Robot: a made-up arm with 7 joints.
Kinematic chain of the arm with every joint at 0, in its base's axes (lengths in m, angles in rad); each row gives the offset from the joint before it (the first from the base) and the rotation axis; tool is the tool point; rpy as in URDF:
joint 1: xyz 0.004 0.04 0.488 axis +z
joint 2: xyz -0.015 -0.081 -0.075 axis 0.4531 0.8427 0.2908
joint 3: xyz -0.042 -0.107 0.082 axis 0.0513 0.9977 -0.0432
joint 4: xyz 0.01 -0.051 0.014 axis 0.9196 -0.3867 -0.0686
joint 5: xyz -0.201 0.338 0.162 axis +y
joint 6: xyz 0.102 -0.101 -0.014 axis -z
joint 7: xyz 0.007 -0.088 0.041 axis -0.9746 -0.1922 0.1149
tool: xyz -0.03 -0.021 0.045 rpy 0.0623 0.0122 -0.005
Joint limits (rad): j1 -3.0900..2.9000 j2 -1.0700..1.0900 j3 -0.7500..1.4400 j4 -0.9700..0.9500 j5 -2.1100..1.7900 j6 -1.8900..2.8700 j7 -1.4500..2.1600
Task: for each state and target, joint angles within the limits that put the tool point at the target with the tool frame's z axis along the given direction. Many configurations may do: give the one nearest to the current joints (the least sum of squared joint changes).
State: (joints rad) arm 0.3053 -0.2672 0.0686 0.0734 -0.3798 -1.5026 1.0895
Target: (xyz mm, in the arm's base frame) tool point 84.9 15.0 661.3 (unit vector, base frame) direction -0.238 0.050 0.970
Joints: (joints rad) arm 0.1072 0.1254 0.6825 -0.2203 0.0178 -1.2349 1.1822
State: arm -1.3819 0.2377 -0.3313 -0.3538 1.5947 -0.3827 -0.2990
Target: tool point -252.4 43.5 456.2 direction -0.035 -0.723 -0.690
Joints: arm -0.7864 0.6232 -0.4757 -0.5804 1.6916 -0.7941 -0.8466
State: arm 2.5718 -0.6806 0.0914 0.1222 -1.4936 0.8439 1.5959
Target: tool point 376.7 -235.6 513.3 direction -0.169 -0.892 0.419
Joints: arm 2.5189 -0.6967 0.0318 0.6480 -1.4281 0.6731 1.5332
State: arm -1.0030 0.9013 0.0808 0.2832 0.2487 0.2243 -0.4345
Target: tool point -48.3 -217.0 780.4 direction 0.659 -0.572 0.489
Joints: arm -0.4436 0.6908 0.1865 0.2932 0.2367 0.7134 0.2311
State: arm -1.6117 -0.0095 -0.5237 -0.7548 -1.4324 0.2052 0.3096
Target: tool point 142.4 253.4 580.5 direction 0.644 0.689 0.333
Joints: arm -1.8537 0.0418 -0.4565 -0.9700 -1.0398 -0.1860 -0.0123
